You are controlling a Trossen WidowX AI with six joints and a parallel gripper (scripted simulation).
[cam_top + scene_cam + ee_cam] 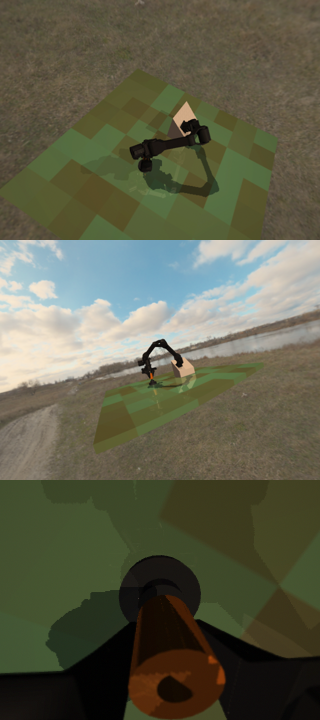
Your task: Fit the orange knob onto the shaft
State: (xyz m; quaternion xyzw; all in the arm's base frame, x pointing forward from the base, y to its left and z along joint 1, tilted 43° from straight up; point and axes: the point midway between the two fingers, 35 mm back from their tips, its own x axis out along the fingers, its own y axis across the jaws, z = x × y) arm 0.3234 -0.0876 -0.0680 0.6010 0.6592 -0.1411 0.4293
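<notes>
Now: gripper tip 2 cm below the orange knob. Round my gripper tip: dark round pedestal (4 cm below).
</notes>
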